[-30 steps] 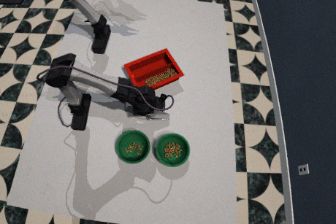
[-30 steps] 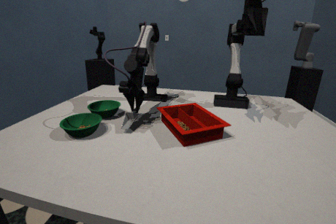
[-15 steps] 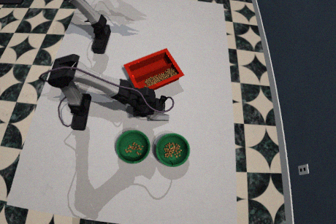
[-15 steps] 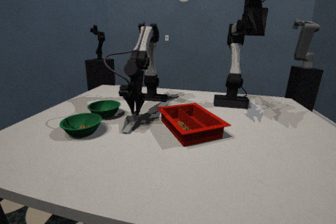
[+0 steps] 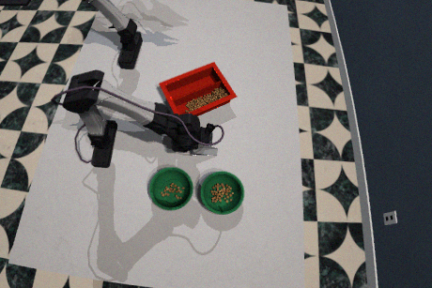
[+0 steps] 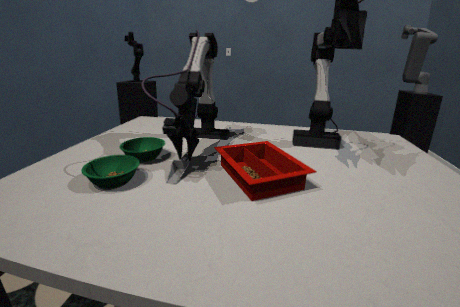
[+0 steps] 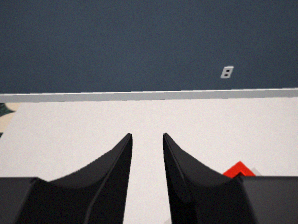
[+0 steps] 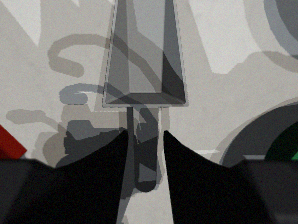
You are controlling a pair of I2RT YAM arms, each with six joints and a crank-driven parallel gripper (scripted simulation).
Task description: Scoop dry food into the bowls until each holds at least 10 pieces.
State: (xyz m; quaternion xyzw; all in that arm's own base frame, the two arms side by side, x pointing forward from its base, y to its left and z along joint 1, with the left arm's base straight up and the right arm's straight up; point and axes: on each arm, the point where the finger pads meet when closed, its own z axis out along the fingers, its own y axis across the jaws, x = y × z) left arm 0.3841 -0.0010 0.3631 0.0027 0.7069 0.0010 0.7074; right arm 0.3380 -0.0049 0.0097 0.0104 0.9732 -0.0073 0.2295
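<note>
The grey scoop lies 40 mm ahead of my right hand and 10 mm below it. The rest, counted from my right hand: red box (20 mm ahead, 260 mm to the left, 20 mm above).
</note>
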